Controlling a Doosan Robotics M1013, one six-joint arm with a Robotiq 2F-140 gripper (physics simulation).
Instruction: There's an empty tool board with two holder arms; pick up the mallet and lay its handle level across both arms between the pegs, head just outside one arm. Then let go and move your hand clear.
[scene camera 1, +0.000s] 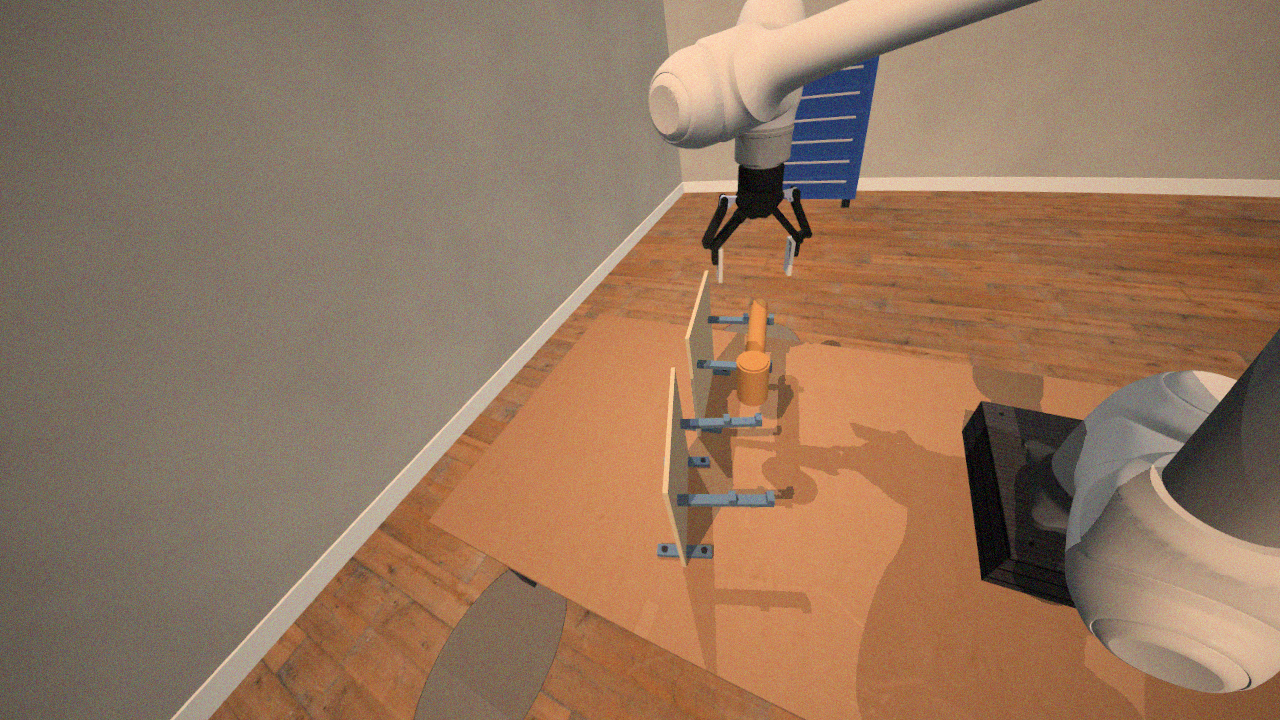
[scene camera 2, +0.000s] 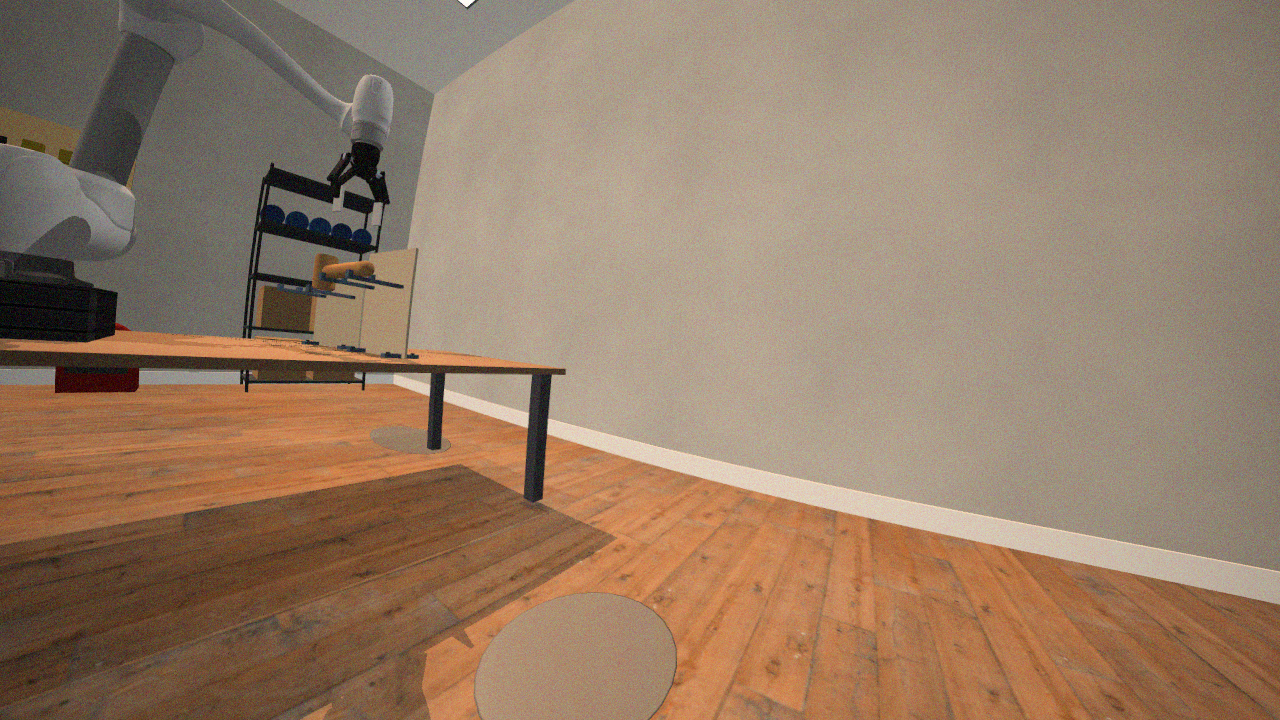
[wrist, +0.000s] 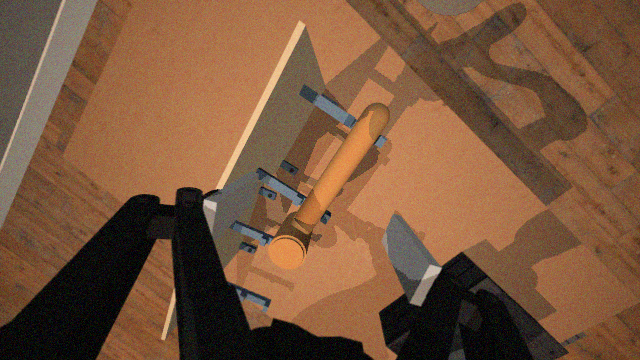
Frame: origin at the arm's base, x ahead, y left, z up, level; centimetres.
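Where they show: gripper, fingertip midpoint: (scene camera 1: 753, 275) (scene camera 2: 357, 218) (wrist: 322, 208); arm's base, origin of the base link: (wrist: 457, 346).
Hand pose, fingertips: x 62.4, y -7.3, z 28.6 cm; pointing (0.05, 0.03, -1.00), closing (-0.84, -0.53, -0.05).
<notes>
Each offset is from my fingertips to the centre of the thing. "pt": to the spot under its first point. Level surfaces: height alone.
An orange mallet lies level across both arms of the far board {dz -22.8, dx +6.2, dy +1.4 cm} (scene camera 1: 700, 340) (scene camera 2: 390, 308). Its handle (scene camera 1: 757, 331) (scene camera 2: 353, 269) (wrist: 332, 180) crosses the arms, and its head {pt dz -14.0, dx -6.0, dy +16.3 cm} (scene camera 1: 752, 385) (scene camera 2: 324, 271) (wrist: 287, 252) is outside the arm nearer the empty board. The empty board {dz -24.3, dx -2.7, dy +31.0 cm} (scene camera 1: 673, 456) (scene camera 2: 338, 320) (wrist: 168, 320) has two bare blue arms: one {pt dz -20.5, dx -1.8, dy +22.4 cm} (scene camera 1: 720, 422) (wrist: 247, 232) beside the mallet head, the other {pt dz -20.5, dx -9.3, dy +37.2 cm} (scene camera 1: 726, 499) (wrist: 255, 298) farther off. My gripper (scene camera 1: 754, 265) (scene camera 2: 358, 210) (wrist: 322, 208) is open, pointing down, above the mallet and touching nothing. In the wrist view its fingers partly cover the empty board.
Both boards stand on a brown table top {dz -39.0 cm} (scene camera 1: 554, 456) (scene camera 2: 483, 362) near a wall. The arm's black base (scene camera 1: 1020, 501) (scene camera 2: 58, 310) is on the same table. A blue cabinet (scene camera 1: 827, 134) and a black shelf unit (scene camera 2: 304, 182) stand in the background.
</notes>
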